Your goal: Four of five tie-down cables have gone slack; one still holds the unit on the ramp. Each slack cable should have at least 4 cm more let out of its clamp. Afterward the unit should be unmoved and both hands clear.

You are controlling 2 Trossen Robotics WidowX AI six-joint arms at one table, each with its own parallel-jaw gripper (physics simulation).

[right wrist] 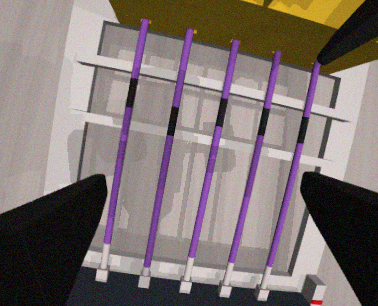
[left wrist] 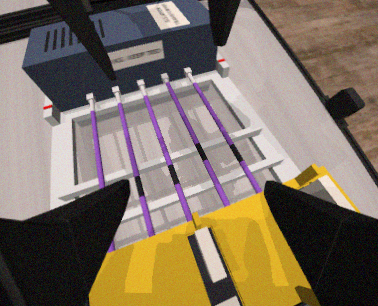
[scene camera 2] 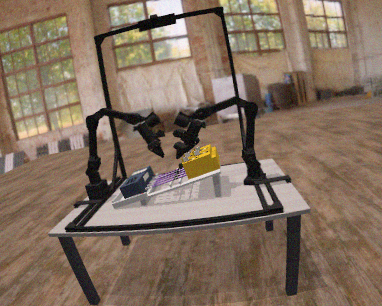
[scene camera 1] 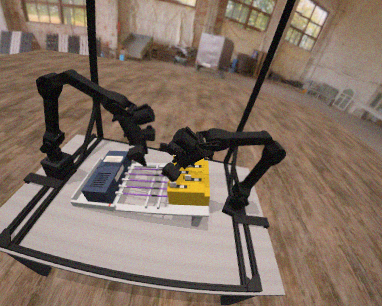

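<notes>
The dark blue unit sits at the low end of the white ramp. Several purple cables, one of them the middle cable, run straight from it to the yellow clamp block. Each shows a black band; the leftmost cable's band is hidden in the left wrist view. My left gripper is open and empty above the yellow block, around a white-and-black clamp lever. My right gripper is open and empty above the cables.
Small white stops with red marks, one on the left and one on the right, stand by the unit's lower corners. The two grippers are close together over the ramp. Black frame rails border the table, with uprights behind.
</notes>
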